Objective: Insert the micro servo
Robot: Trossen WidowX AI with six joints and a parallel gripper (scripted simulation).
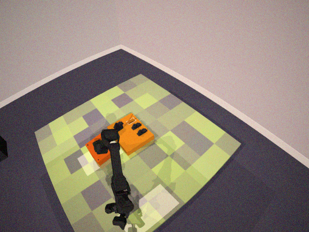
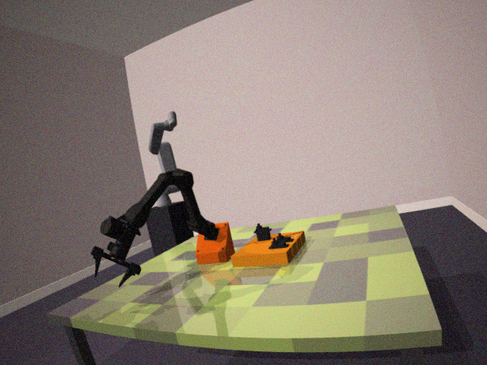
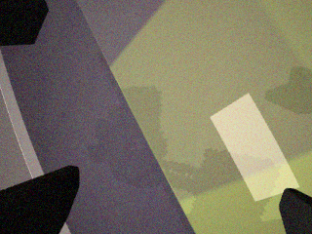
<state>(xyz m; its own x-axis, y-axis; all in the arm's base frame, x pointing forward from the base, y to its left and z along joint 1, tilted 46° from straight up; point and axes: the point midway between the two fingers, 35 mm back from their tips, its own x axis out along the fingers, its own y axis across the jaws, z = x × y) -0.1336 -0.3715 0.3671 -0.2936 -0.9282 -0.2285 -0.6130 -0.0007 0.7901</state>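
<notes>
My gripper tip is now 37 cm short of the orange deck, 56 cm to the right of it and 8 cm above it.
</notes>
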